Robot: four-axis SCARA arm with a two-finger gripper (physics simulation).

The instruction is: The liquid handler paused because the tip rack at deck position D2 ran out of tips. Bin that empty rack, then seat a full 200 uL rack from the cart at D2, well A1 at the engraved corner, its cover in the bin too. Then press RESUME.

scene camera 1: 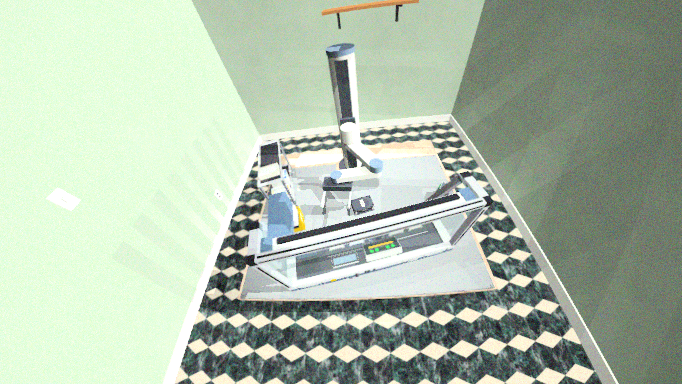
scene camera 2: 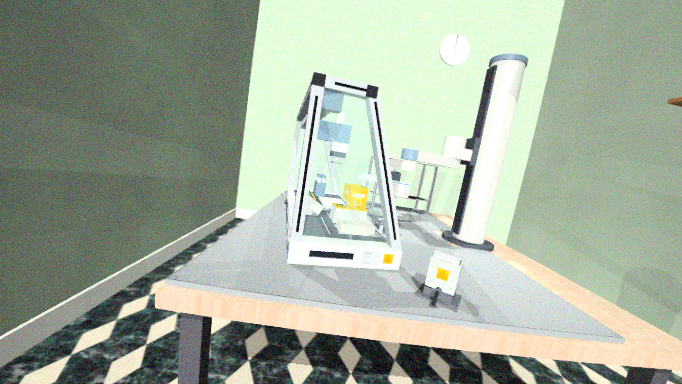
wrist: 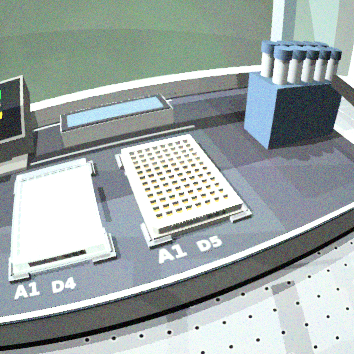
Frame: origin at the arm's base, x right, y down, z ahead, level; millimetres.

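Seen in the pictures: gripper, fingertip midpoint: [scene camera 1: 335,207] [wrist: 151,54]; arm's base, link origin: [scene camera 1: 353,165] [scene camera 2: 466,242].
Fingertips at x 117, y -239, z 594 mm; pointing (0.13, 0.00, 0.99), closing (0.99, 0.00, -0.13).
Note:
Pixels of each thing's top centre, then the offset from my fingertips to it. "spot": a spot on its surface instead.
- yellow waste bin, top centre: [scene camera 2: 356,185] [scene camera 1: 287,215] dx +334, dy +91, dz -30 mm
- cart, top centre: [scene camera 2: 404,160] [scene camera 1: 269,159] dx +442, dy -130, dz -347 mm
- Pale labware, top centre: [scene camera 2: 356,222] dx -463, dy +136, dz +26 mm
- white covered piece, top centre: [wrist: 50,203] dx -98, dy +153, dz +98 mm
- rack, top centre: [wrist: 174,172] [scene camera 2: 331,199] dx +23, dy +153, dz +122 mm
- blue tube block, surface spot: [wrist: 295,110] spot: dx +177, dy +119, dz +170 mm
- blue trough, top centre: [wrist: 113,110] [scene camera 1: 344,259] dx -38, dy +144, dz +261 mm
- RG block, top centre: [scene camera 2: 384,218] [scene camera 1: 362,202] dx -165, dy +170, dz -141 mm
My gripper [scene camera 1: 337,213] is open and empty, its two fingers apart above the bench, between the waste bin and the dark RG block. Its fingers do not show in the wrist view. The yellow waste bin [scene camera 1: 300,220] [scene camera 2: 356,197] stands beside the liquid handler. The cart [scene camera 1: 269,154] [scene camera 2: 434,180] is at the bench's far end. The status panel [wrist: 11,112] [scene camera 1: 382,247] shows green and yellow marks; a RESUME button cannot be made out. Pale labware [scene camera 2: 355,226] sits on the deck in scene camera 2; which piece is at D2 cannot be told. D2 is outside the wrist view.
In the wrist view a white covered piece [wrist: 57,215] sits at D4 and a rack [wrist: 180,182] at D5. A blue tube block [wrist: 295,110] and a blue trough [wrist: 117,111] stand behind. The RG block [scene camera 1: 362,204] lies before the handler frame [scene camera 1: 370,220] [scene camera 2: 307,165].

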